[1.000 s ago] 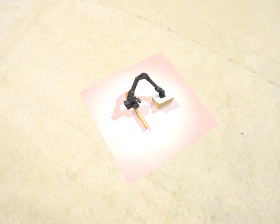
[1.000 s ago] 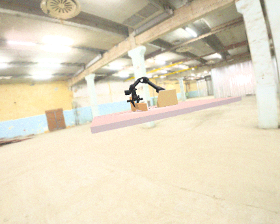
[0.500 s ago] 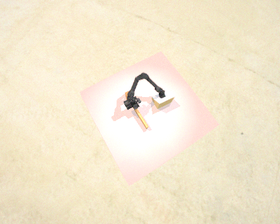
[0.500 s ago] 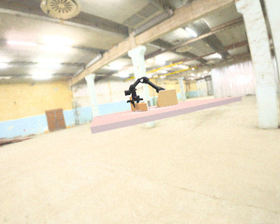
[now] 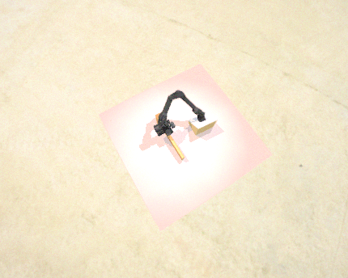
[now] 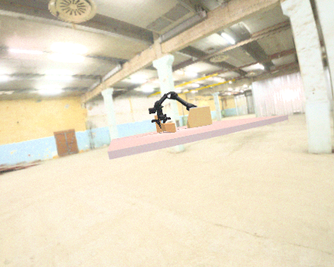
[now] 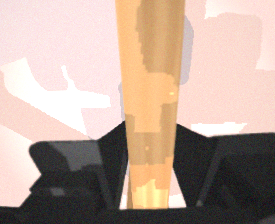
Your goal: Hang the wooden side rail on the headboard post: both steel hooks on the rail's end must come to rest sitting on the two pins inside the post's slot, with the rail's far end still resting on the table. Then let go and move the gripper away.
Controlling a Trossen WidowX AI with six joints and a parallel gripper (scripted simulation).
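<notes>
Now: gripper tip 120 mm to the left of the headboard post, 50 mm below it and 10 mm short of it.
</notes>
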